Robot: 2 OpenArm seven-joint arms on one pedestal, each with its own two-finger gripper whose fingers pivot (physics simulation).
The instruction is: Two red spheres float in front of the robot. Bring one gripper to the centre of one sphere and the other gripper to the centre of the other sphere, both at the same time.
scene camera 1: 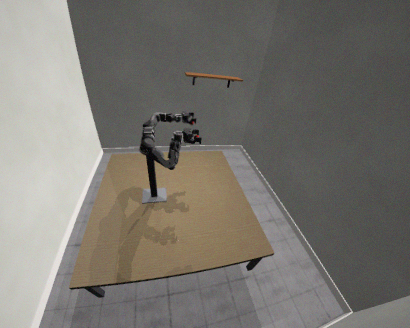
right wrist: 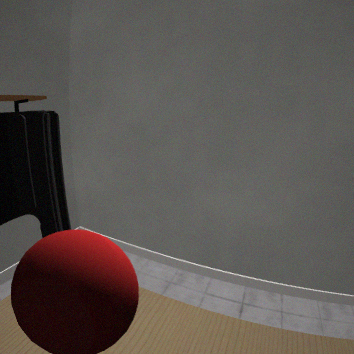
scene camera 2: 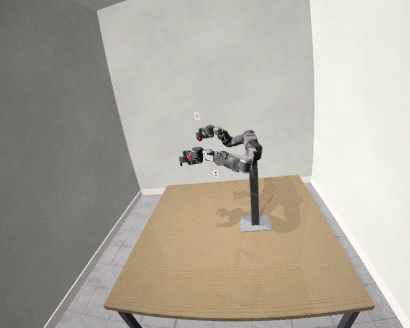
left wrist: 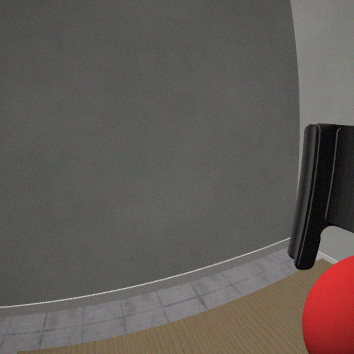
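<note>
One red sphere (scene camera 1: 193, 122) (scene camera 2: 189, 158) floats at my left gripper (scene camera 1: 193, 119) (scene camera 2: 183, 157). In the left wrist view this sphere (left wrist: 332, 310) is cut by the right edge, below and right of the one visible finger's tip. The other red sphere (scene camera 1: 198, 136) (scene camera 2: 199, 138) floats at my right gripper (scene camera 1: 198, 136) (scene camera 2: 198, 135). In the right wrist view that sphere (right wrist: 75, 292) is at the lower left and hides the tip of the one visible finger. Both grippers are open and empty. Each one's second finger is outside its wrist view.
A wooden table (scene camera 1: 215, 215) (scene camera 2: 200, 280) lies well below both arms, with the pedestal (scene camera 1: 152, 175) (scene camera 2: 255, 195) standing on its base plate. An orange-brown wall shelf (scene camera 1: 214, 76) (right wrist: 22, 97) hangs on the grey wall, behind and above the grippers in scene camera 1.
</note>
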